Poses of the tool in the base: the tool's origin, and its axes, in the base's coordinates. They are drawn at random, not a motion.
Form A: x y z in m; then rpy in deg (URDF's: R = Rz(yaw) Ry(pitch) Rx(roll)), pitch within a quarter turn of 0, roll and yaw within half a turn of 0.
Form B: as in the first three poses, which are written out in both.
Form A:
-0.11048 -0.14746 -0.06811 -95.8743 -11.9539 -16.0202
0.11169 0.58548 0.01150 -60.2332 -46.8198 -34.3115
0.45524 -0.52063 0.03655 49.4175 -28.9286 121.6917
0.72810 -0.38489 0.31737 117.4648 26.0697 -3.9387
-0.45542 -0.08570 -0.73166 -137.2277 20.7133 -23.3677
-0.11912 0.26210 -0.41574 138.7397 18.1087 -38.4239
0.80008 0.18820 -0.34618 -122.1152 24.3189 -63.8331
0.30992 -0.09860 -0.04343 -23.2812 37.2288 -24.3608
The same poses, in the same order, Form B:
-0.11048 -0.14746 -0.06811 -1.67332 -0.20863 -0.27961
0.11169 0.58548 0.01150 -1.05127 -0.81716 -0.59885
0.45524 -0.52063 0.03655 0.86250 -0.50490 2.12392
0.72810 -0.38489 0.31737 2.05015 0.45500 -0.06874
-0.45542 -0.08570 -0.73166 -2.39508 0.36152 -0.40784
-0.11912 0.26210 -0.41574 2.42146 0.31606 -0.67062
0.80008 0.18820 -0.34618 -2.13131 0.42444 -1.11410
0.30992 -0.09860 -0.04343 -0.40633 0.64977 -0.42518

